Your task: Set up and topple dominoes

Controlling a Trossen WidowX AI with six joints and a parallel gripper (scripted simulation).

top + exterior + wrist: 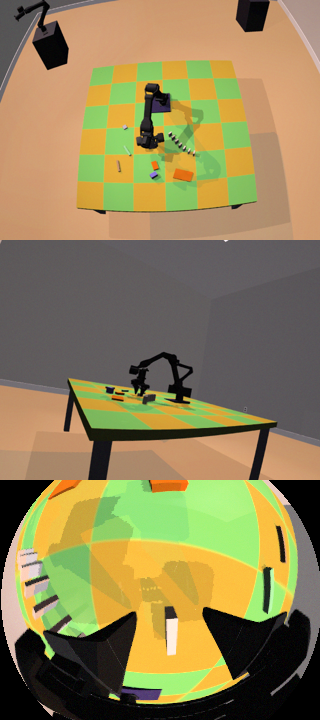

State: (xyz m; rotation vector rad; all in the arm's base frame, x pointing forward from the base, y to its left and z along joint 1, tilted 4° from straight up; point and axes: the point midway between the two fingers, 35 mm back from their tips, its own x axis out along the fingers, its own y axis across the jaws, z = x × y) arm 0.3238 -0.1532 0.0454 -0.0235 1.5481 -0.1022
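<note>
Right now my gripper tip is 18 cm to the left of the green bar and 1 cm short of it. The rest, counted from my gripper tip: grey block (18 cm behind, 17 cm to the right); then purple block (24 cm ahead, 3 cm to the right, 1 cm above); then orange block (16 cm ahead, 1 cm to the right).
</note>
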